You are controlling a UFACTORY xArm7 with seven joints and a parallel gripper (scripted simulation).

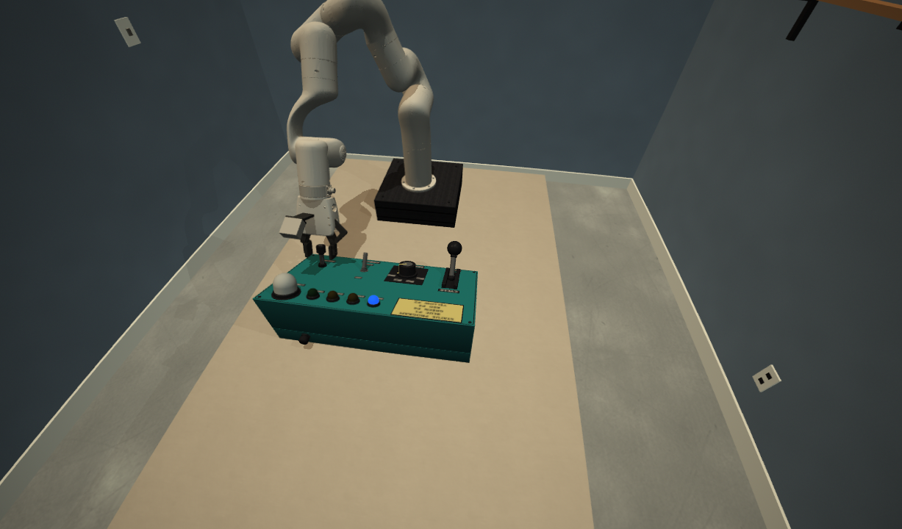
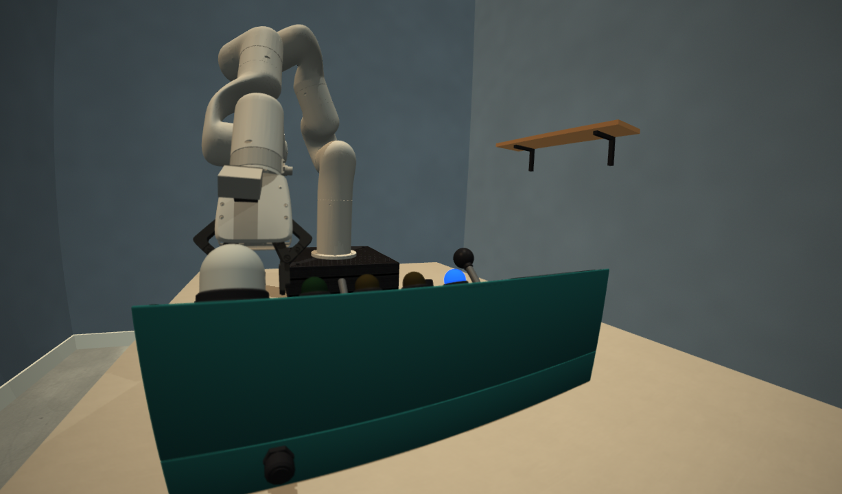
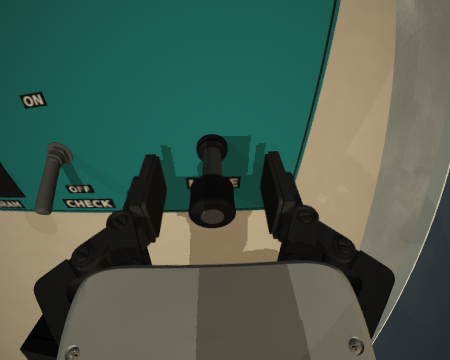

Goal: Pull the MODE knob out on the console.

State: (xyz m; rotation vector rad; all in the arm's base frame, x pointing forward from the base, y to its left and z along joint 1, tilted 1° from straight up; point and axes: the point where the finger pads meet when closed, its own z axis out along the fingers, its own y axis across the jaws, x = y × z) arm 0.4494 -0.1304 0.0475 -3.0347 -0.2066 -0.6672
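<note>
Right now my hand is right at the black mode knob. From my hand the other things lie so: check toggle 1 cm behind, 12 cm to the left, 3 cm below; then program dial 2 cm behind, 23 cm to the left, 2 cm below; then teal console 2 cm ahead, 18 cm to the left, 4 cm below.
</note>
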